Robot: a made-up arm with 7 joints.
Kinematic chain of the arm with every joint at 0, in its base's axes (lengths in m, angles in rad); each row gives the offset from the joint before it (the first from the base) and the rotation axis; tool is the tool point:
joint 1: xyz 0 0 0.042 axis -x
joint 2: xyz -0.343 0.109 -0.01 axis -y
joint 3: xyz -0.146 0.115 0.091 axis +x
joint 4: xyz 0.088 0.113 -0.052 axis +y
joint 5: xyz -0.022 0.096 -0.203 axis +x
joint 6: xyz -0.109 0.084 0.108 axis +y
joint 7: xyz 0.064 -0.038 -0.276 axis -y
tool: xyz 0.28 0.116 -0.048
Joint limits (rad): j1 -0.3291..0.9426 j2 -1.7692..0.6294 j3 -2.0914..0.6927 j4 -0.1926..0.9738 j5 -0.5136..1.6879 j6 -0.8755..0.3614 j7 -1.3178..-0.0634
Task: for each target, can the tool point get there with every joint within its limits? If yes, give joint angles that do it. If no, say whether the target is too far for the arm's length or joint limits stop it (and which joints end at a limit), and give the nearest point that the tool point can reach.
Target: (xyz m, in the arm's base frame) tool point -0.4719 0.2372 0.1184
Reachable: no: joint limits stop it (at a limit: joint 1, joint 2, joint 4, joint 6, joint 7) | nearest point -0.6353 0.2688 0.0797 | short by 0.171 m
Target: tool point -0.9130 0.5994 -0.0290
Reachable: yes | joints 0.7847 -1.5499 -0.2365 0.6586 0.0599 -0.1231 -1.2103
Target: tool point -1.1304 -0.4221 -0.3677
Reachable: no: joint limits stop it (at a limit: joint 1, joint 4, joint 6, joint 7) | nearest point -0.9909 -0.3280 -0.3248 | short by 0.174 m
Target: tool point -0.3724 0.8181 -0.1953
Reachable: yes | joints -0.2241 0.4024 0.1170 0.7654 0.3669 -0.1577 -0.4906
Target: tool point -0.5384 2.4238 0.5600
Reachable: no: too far | nearest point -0.4288 1.0381 0.2639 | short by 1.421 m
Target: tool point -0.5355 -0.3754 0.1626
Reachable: yes | joints 0.5754 -1.1185 -1.6179 0.6294 -0.2076 -0.7591 -1.0243
